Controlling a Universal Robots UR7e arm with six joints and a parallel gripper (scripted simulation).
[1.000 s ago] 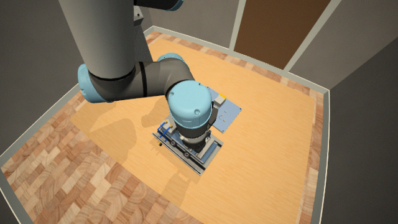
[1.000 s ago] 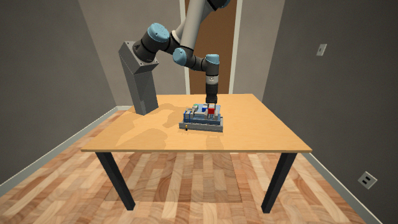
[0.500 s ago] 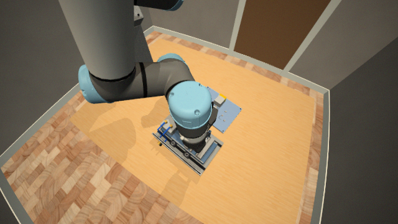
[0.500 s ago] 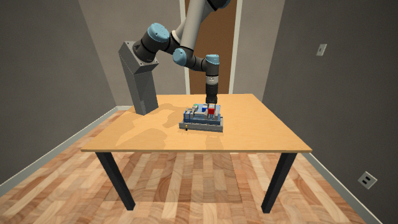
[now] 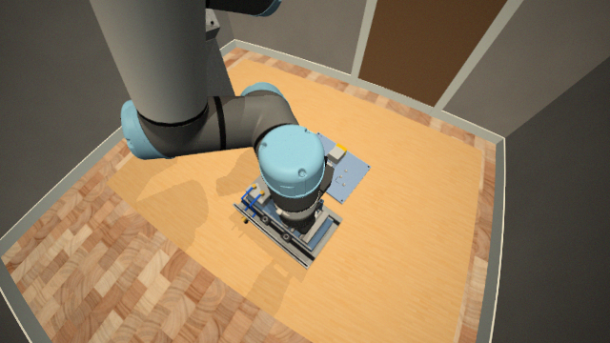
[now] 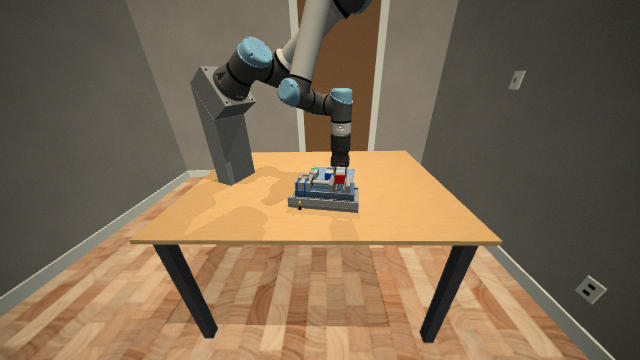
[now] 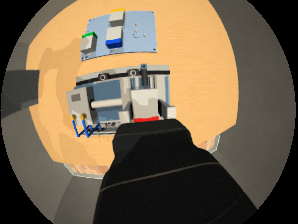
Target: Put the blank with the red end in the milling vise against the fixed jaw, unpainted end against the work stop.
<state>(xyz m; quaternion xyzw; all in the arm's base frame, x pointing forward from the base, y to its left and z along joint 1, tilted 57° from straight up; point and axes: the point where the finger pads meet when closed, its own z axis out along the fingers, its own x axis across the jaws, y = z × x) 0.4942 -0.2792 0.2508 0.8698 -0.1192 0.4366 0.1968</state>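
My gripper is now 20 mm above the red-ended blank. Round my hand: fixed jaw: 30 mm ahead, 10 mm to the right, 60 mm below; then milling vise: 50 mm behind, 40 mm to the left, 90 mm below; then work stop: 30 mm ahead, 40 mm to the left, 40 mm below.
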